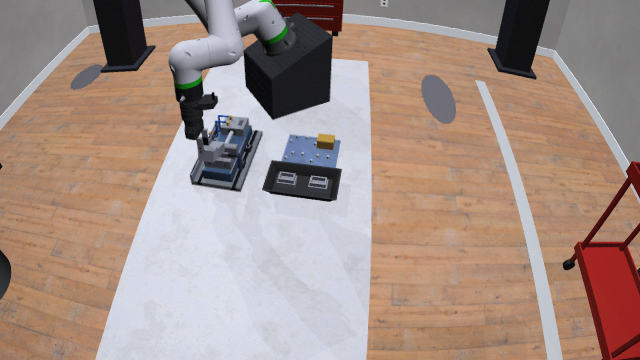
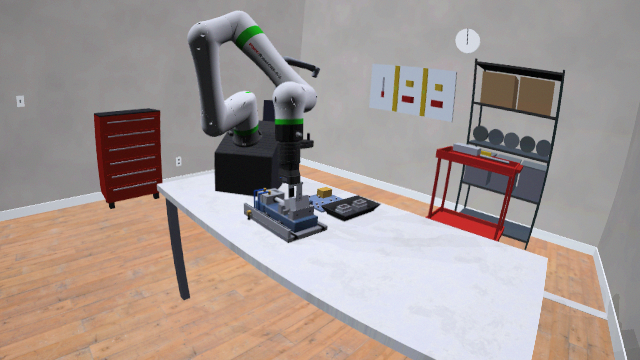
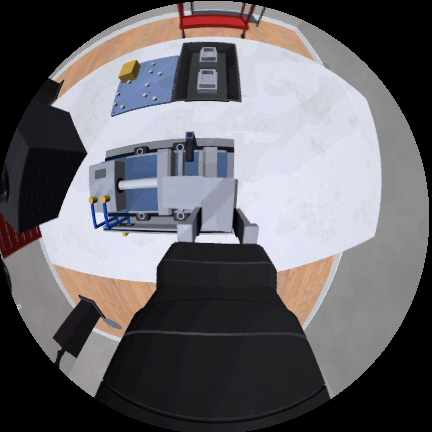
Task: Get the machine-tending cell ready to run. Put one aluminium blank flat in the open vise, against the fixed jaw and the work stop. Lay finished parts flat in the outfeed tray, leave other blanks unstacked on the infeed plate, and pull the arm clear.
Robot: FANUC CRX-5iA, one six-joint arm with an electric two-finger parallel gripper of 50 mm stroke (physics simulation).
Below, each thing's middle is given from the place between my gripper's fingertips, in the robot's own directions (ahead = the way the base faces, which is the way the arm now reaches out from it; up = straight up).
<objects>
Right now my hand is 330 mm to the right of the black outfeed tray [image 1: 303, 172] and 120 mm above it. The rest, counted from my hand: blue infeed plate [image 1: 301, 144] (160 mm behind, 340 mm to the left, 130 mm below).
</objects>
